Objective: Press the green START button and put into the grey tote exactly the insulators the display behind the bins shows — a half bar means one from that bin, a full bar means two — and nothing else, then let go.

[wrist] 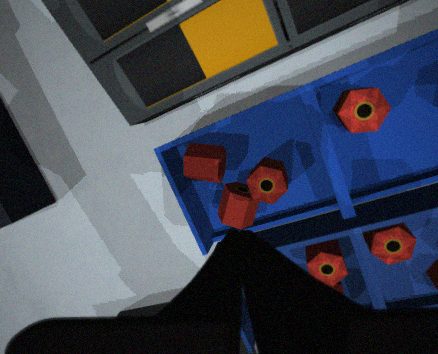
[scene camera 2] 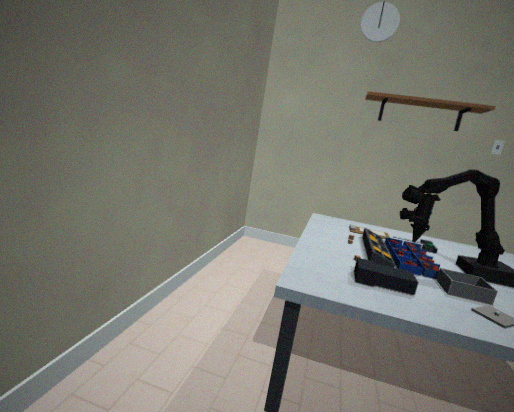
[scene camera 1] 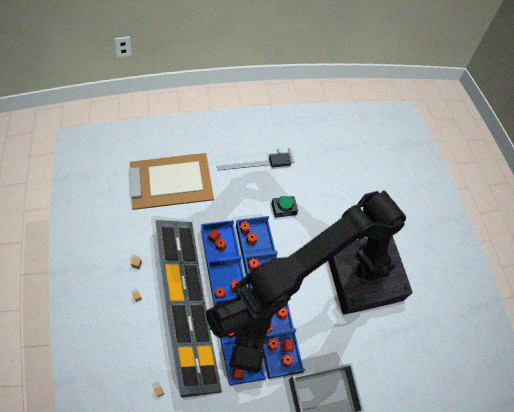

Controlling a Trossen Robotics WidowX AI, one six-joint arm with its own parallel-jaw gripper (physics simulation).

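My gripper (scene camera 2: pixel 414 240) (wrist: pixel 239 241) is shut with nothing between its fingers, above the blue bins (scene camera 1: pixel 225 272) (wrist: pixel 280 127); in scene camera 1 the arm hides its tips. In the wrist view, three red insulators (wrist: pixel 204 162) (wrist: pixel 266 185) (wrist: pixel 239 206) lie in the end bin by the display's near end. The grey display (scene camera 1: pixel 200 390) (wrist: pixel 111 85) shows one full yellow bar (scene camera 1: pixel 175 282) in the left column's second row, and half bars (scene camera 1: pixel 187 356) (scene camera 1: pixel 205 355) in both columns of the last row. The green button (scene camera 1: pixel 286 203) is on its black box. The grey tote (scene camera 1: pixel 354 387) (scene camera 2: pixel 467 295) shows no insulator in its visible part.
A clipboard (scene camera 1: pixel 172 201) and a caliper (scene camera 1: pixel 280 160) lie beyond the bins. Small tan blocks (scene camera 1: pixel 136 262) (scene camera 1: pixel 136 295) (scene camera 1: pixel 158 391) lie beside the display. A long dark box (scene camera 2: pixel 385 277) stands near the display's end, and a flat grey plate (scene camera 2: pixel 492 316) lies near the tote.
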